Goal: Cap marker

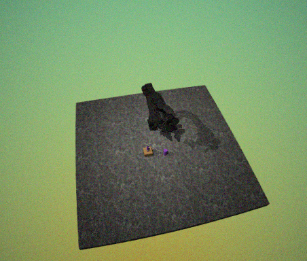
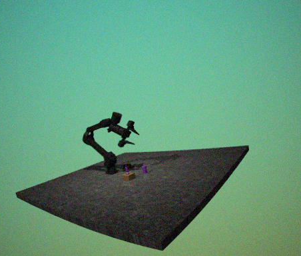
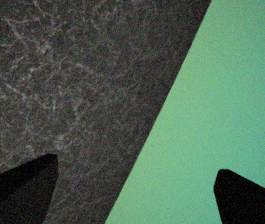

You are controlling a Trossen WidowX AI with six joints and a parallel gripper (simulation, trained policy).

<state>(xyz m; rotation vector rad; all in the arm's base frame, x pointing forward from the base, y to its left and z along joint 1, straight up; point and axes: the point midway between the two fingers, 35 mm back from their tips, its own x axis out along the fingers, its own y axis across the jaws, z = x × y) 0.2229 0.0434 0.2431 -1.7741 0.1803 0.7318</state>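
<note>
Now: the purple cap 200 mm below my gripper tip, 30 mm ahead of it and 20 mm to the right of it. The rest, counted from my gripper tip: holder block: 210 mm below, 150 mm to the right, 10 mm behind.
</note>
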